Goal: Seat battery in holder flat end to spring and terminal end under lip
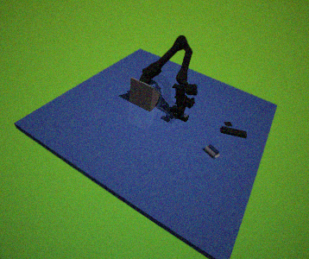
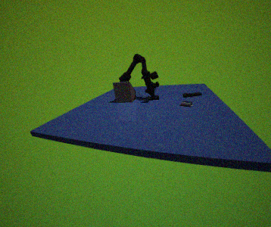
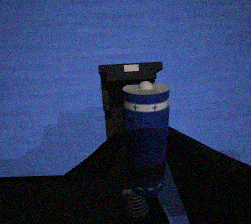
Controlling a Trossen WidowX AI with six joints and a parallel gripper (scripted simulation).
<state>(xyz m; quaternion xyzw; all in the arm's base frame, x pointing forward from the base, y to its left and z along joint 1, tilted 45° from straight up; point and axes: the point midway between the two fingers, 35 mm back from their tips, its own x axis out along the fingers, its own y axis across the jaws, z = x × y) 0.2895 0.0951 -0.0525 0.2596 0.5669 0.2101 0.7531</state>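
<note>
Now: the battery 1 cm above my gripper tip.
</note>
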